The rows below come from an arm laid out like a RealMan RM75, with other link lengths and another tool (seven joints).
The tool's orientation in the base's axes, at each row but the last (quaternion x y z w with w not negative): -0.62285, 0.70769, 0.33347, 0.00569; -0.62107, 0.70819, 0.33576, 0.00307; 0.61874, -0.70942, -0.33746, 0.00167; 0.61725, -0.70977, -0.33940, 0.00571; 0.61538, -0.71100, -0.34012, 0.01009; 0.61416, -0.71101, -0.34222, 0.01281; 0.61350, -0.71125, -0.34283, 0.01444; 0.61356, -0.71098, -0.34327, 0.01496; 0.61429, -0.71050, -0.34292, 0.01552; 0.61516, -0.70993, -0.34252, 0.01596
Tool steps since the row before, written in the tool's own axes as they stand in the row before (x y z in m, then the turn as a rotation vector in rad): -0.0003, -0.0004, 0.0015, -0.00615, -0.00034, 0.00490; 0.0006, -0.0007, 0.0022, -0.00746, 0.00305, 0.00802; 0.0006, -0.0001, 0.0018, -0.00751, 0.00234, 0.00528; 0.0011, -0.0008, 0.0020, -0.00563, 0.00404, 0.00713; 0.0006, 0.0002, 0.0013, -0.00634, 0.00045, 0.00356; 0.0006, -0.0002, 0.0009, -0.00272, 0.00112, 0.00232; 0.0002, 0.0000, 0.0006, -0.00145, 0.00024, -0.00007; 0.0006, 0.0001, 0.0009, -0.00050, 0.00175, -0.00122; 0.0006, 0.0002, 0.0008, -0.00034, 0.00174, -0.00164; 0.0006, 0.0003, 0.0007, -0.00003, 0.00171, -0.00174
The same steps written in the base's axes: -0.0002, 0.0010, -0.0012, -0.00032, 0.00775, -0.00136; -0.0004, 0.0005, -0.0023, -0.00429, 0.01040, -0.00163; -0.0008, 0.0003, -0.0017, -0.00251, 0.00913, 0.00017; -0.0004, 0.0000, -0.0024, -0.00523, 0.00837, -0.00120; -0.0009, 0.0001, -0.0011, -0.00040, 0.00727, 0.00005; -0.0004, -0.0001, -0.0010, -0.00132, 0.00350, -0.00012; -0.0003, 0.0001, -0.0005, 0.00018, 0.00125, 0.00075; -0.0006, -0.0001, -0.0009, -0.00085, -0.00011, 0.00202; -0.0007, -0.0002, -0.0007, -0.00069, -0.00045, 0.00227; -0.0007, -0.0002, -0.0006, -0.00069, -0.00077, 0.00221
